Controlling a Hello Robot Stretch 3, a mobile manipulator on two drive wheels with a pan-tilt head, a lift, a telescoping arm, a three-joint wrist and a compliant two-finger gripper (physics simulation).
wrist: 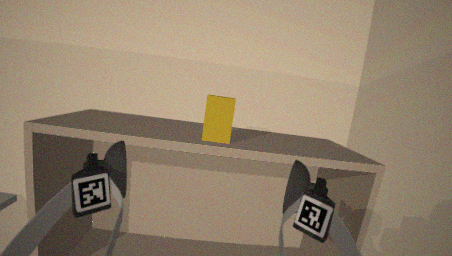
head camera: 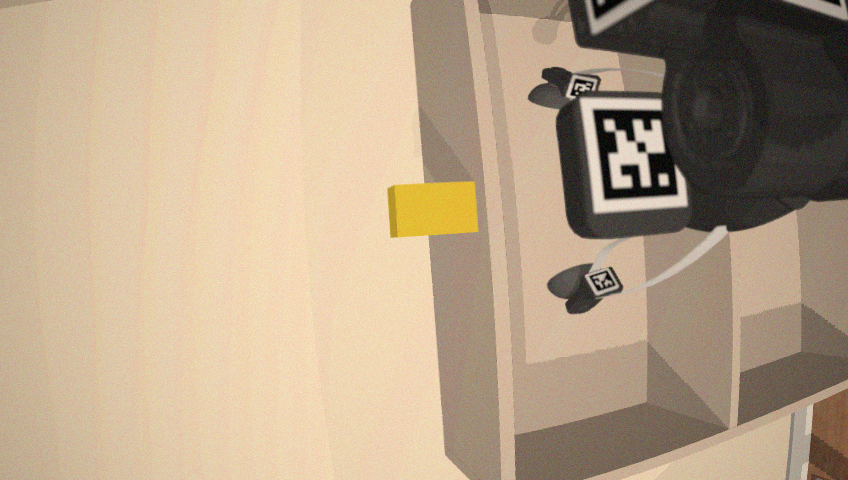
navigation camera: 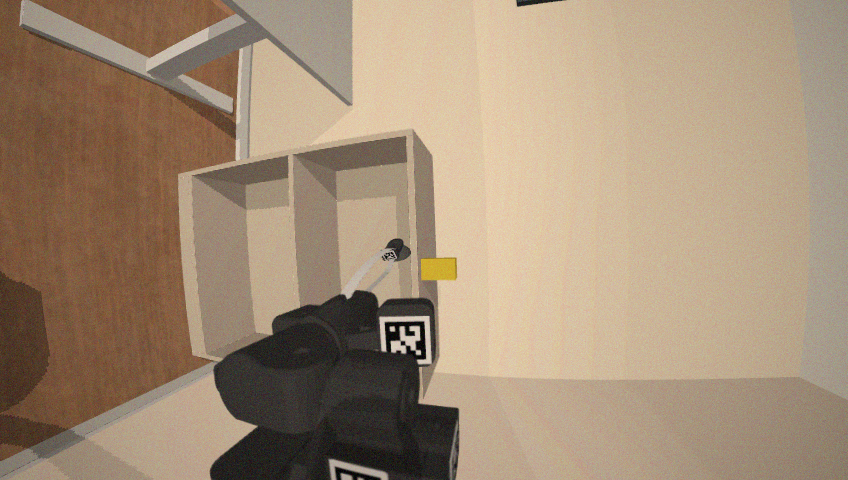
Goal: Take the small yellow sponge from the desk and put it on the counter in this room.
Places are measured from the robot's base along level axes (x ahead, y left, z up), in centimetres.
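Pixels of known places: gripper, fingertip midpoint: (wrist: 208, 170) (head camera: 555, 190) (navigation camera: 403, 290).
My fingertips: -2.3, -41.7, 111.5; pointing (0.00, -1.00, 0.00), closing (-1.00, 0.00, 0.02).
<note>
For each thing: its top centre in the pictures, then the offset to it from my fingertips, as dx, dy, dz. "spot": a spot on its surface instead. Level surfaces: height alone.
- small yellow sponge at its top centre: (head camera: 392, 212) (wrist: 221, 96) (navigation camera: 455, 268) -0.7, -34.9, +4.6
- beige unit with open compartments, surface spot: (head camera: 467, 356) (navigation camera: 424, 204) spot: +19.3, -40.1, -5.4
- brown wooden floor at its surface level: dz -111.5
- dark object at a spot on its surface: (navigation camera: 538, 1) spot: +100.0, -55.2, +39.5
The small yellow sponge (head camera: 434, 208) (navigation camera: 438, 268) (wrist: 218, 119) stands upright on the top board of a beige unit with open compartments (head camera: 467, 356) (navigation camera: 425, 208) (wrist: 150, 127). I cannot tell if this unit is the desk. My gripper (head camera: 552, 190) (wrist: 208, 170) is open, with nothing between its fingers. It is in front of the unit's open side, apart from the sponge. In the wrist view the sponge is beyond and above the fingertips, between them from left to right. In the navigation view one finger is largely hidden by the wrist. I cannot make out a counter.
In the navigation view a grey panel (navigation camera: 309, 35) and white bars (navigation camera: 196, 47) are at the upper left, beside the unit, over the brown wooden floor (navigation camera: 119, 226). A dark object (navigation camera: 538, 1) is cut off at the top edge. A beige wall (wrist: 410, 125) rises at the right in the wrist view.
</note>
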